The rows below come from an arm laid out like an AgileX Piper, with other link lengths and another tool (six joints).
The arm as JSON. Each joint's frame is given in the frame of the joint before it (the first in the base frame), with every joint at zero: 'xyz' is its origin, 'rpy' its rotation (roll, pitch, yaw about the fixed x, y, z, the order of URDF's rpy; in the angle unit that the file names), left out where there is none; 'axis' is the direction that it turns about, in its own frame. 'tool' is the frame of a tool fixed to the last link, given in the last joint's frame.
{
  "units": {
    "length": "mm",
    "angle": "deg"
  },
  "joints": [
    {
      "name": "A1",
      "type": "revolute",
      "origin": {
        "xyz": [
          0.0,
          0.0,
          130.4
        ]
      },
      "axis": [
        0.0,
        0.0,
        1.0
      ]
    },
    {
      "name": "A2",
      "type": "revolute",
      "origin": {
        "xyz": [
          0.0,
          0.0,
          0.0
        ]
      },
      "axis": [
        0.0,
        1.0,
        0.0
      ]
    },
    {
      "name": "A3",
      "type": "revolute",
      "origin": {
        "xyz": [
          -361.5,
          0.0,
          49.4
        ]
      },
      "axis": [
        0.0,
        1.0,
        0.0
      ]
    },
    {
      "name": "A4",
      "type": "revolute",
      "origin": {
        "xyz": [
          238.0,
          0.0,
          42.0
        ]
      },
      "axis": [
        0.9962,
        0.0,
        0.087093
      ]
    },
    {
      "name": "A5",
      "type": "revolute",
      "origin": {
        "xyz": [
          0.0,
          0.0,
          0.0
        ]
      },
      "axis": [
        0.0,
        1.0,
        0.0
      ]
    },
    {
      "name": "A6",
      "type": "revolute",
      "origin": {
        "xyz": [
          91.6,
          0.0,
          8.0
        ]
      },
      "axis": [
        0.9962,
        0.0,
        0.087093
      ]
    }
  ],
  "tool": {
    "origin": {
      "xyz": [
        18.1,
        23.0,
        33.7
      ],
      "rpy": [
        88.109,
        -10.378,
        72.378
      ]
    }
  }
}
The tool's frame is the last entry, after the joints.
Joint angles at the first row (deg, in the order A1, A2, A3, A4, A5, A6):
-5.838 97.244 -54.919 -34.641 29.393 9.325
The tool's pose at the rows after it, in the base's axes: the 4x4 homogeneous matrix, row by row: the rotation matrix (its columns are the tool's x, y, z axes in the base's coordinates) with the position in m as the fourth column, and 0 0 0 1 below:
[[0.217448 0.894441 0.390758 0.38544], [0.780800 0.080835 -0.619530 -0.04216], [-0.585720 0.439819 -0.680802 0.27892], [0 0 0 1]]
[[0.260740 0.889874 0.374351 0.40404], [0.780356 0.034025 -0.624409 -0.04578], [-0.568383 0.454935 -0.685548 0.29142], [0 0 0 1]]
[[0.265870 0.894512 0.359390 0.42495], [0.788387 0.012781 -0.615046 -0.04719], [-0.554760 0.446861 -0.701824 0.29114], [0 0 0 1]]
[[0.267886 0.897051 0.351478 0.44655], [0.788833 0.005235 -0.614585 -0.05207], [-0.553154 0.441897 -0.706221 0.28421], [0 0 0 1]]
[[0.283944 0.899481 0.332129 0.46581], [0.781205 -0.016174 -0.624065 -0.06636], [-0.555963 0.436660 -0.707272 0.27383], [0 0 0 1]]
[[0.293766 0.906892 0.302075 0.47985], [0.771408 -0.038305 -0.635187 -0.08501], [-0.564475 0.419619 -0.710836 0.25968], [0 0 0 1]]
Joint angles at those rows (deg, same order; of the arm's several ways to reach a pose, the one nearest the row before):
-5.839 97.514 -59.791 -33.955 32.269 10.011
-5.839 99.266 -65.384 -31.308 35.691 9.488
-5.838 102.421 -70.373 -28.474 37.936 7.633
-6.216 106.088 -74.627 -27.652 38.713 6.797
-7.676 109.806 -78.426 -27.569 39.074 6.514
-9.625 113.274 -81.387 -27.568 39.447 5.815

